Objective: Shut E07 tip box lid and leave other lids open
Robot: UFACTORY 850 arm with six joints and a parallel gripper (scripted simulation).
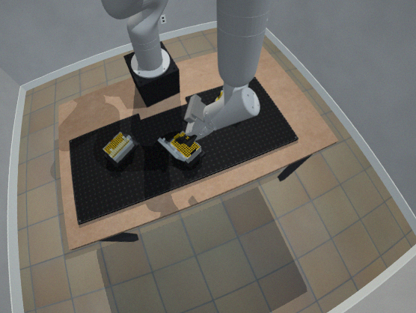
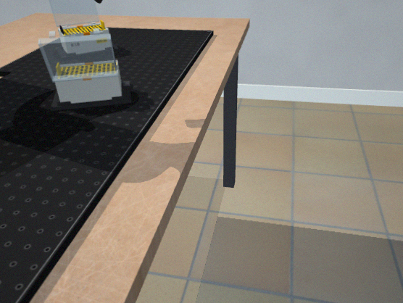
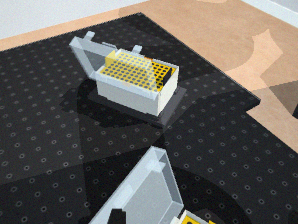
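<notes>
The black perforated plate lies 150 mm below my hand, 20 mm behind it and 10 mm to the right of it. Also, from my hand: white tip box (270 mm to the left, 240 mm behind, 140 mm below); then clear lid (300 mm to the left, 280 mm behind, 100 mm below).
</notes>
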